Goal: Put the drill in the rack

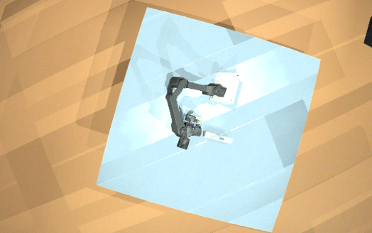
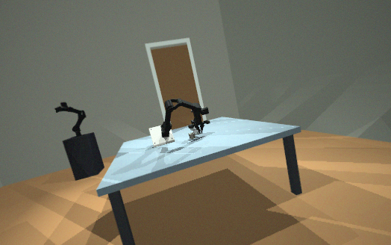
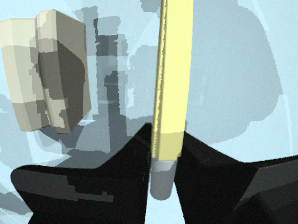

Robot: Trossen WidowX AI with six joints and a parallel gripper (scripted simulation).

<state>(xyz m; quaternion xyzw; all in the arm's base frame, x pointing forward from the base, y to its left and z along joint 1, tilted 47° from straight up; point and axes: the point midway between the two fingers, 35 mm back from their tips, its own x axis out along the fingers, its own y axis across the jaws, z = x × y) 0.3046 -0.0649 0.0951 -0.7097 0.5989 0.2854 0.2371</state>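
Right now the drill is 40 mm to the left of my gripper tip and 30 mm above it. Also, from my gripper tip: pale grey holder block 20 mm behind, 200 mm to the left, 10 mm above; then dark stub 30 mm behind, 230 mm to the left, 30 mm above.
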